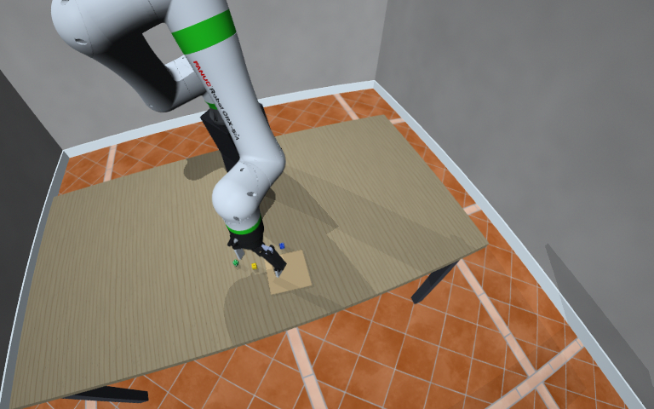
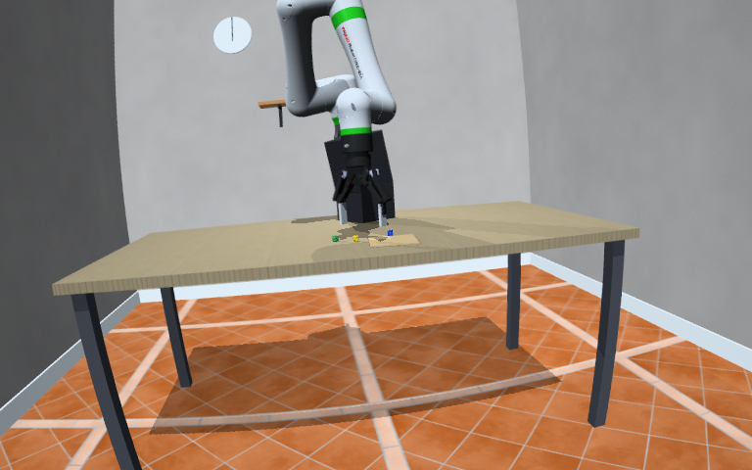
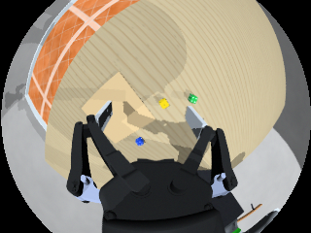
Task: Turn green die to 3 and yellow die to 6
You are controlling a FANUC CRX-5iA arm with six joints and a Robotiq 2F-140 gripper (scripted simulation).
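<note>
The green die is 90 mm to the right of my hand, 50 mm below it and 50 mm behind it. From my hand the other things lie so: tan mat (80 mm to the left, 60 mm below, 20 mm ahead); then blue die (90 mm to the left, 80 mm behind, 50 mm below); then yellow die (50 mm below, 20 mm to the right, 20 mm behind).
</note>
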